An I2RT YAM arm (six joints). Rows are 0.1 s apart.
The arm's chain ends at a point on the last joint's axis. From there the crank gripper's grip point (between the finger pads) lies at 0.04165 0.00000 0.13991 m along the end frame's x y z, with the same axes.
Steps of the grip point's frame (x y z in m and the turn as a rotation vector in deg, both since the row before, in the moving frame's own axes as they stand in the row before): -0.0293 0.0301 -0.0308 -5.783 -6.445 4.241; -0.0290 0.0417 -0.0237 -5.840 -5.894 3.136; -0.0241 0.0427 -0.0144 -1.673 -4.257 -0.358; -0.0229 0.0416 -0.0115 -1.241 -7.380 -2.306
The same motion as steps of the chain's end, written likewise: -0.0127 0.0133 -0.0337 -5.783 -6.445 4.241; -0.0140 0.0254 -0.0264 -5.840 -5.894 3.136; -0.0136 0.0388 -0.0170 -1.673 -4.257 -0.358; -0.0046 0.0398 -0.0157 -1.241 -7.380 -2.306
